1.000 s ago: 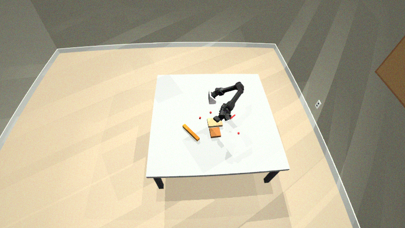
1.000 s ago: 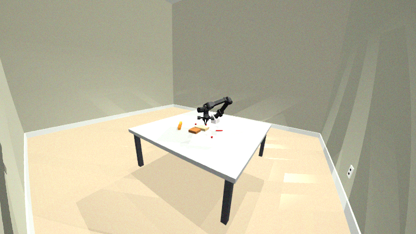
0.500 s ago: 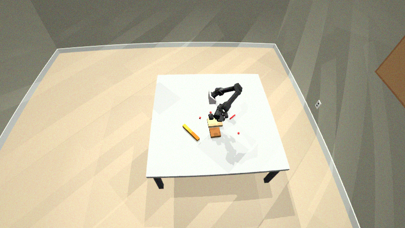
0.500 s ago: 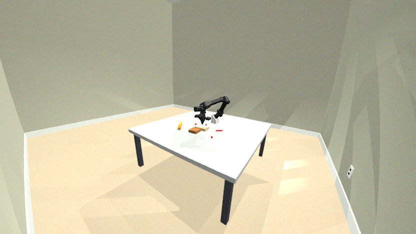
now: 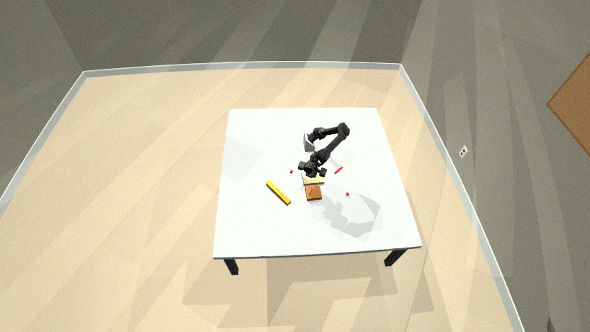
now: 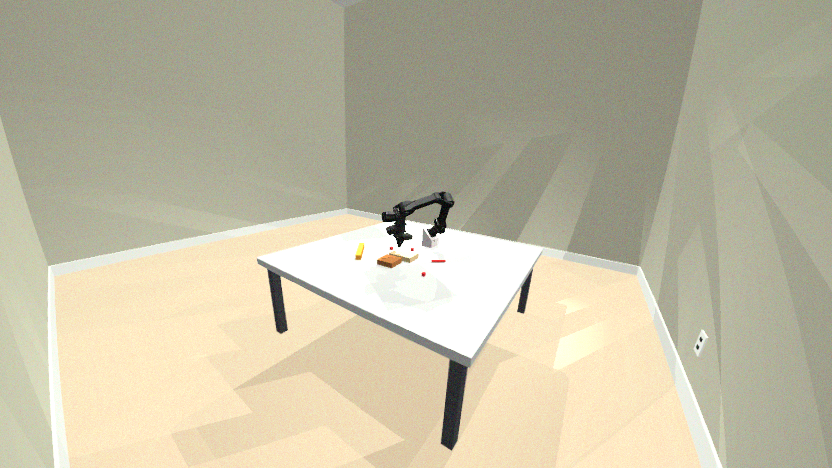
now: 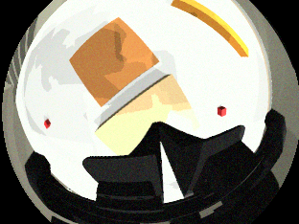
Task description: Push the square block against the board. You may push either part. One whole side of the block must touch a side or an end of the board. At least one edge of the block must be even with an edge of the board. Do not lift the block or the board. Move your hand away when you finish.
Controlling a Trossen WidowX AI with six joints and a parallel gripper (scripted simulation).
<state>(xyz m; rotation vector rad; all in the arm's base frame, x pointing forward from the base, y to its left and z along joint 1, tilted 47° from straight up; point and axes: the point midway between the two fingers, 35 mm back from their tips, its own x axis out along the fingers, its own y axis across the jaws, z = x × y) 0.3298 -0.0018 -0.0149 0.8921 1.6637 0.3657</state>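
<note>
My gripper tip is now 20 mm past the cream block, 20 mm to the right of it and 50 mm above it. Also, from my gripper tip: short red stick 100 mm behind, 210 mm to the left, 60 mm below; then long orange board 100 mm ahead, 220 mm to the right, 50 mm below; then orange square block 100 mm ahead, 10 mm to the left, 50 mm below.
</note>
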